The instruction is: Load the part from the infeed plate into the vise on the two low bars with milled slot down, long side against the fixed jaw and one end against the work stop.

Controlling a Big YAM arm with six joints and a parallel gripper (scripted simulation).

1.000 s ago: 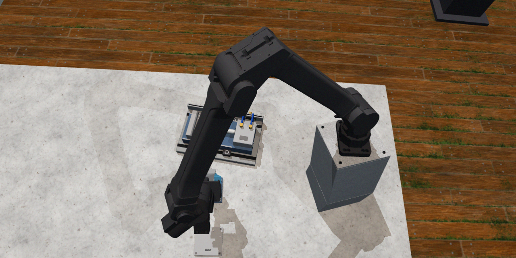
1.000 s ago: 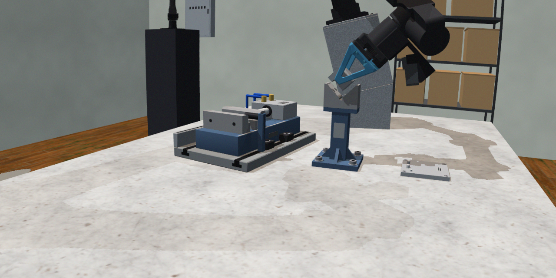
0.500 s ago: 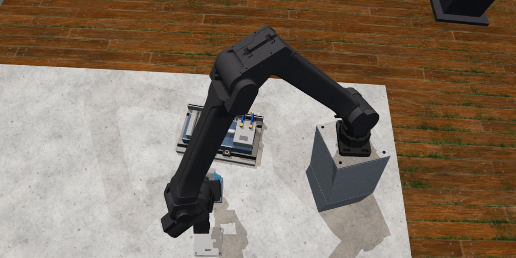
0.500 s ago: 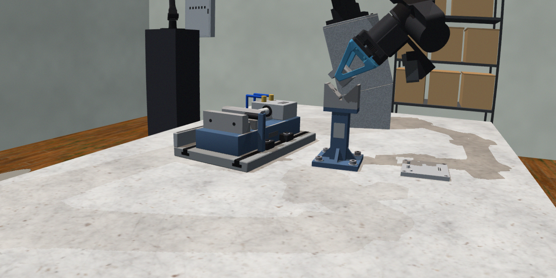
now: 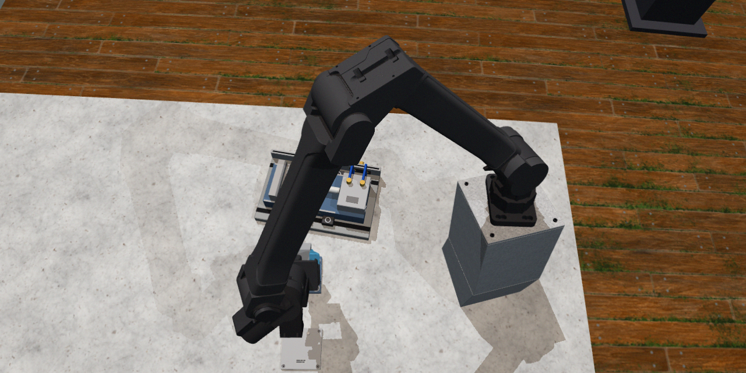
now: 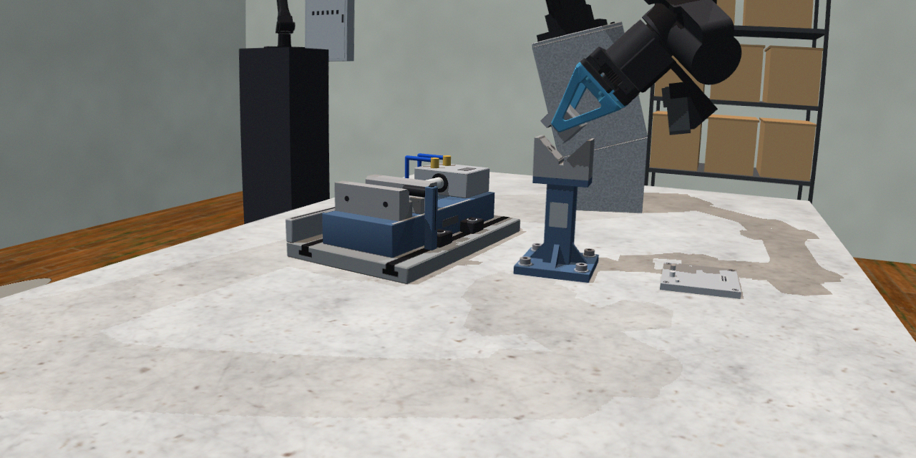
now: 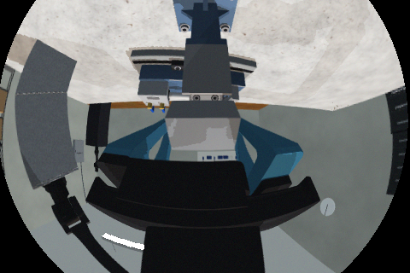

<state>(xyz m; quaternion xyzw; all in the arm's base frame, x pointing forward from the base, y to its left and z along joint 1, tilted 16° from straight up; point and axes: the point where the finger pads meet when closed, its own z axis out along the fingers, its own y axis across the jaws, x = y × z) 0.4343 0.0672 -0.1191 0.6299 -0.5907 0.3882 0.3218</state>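
Now: hand 1 cm above the grey part. The rest, counted from my hand: V-block post 12 cm below; work stop 6 cm ahead, 17 cm to the right, 9 cm below; blue work-stop post 6 cm ahead, 14 cm to the right, 12 cm below.
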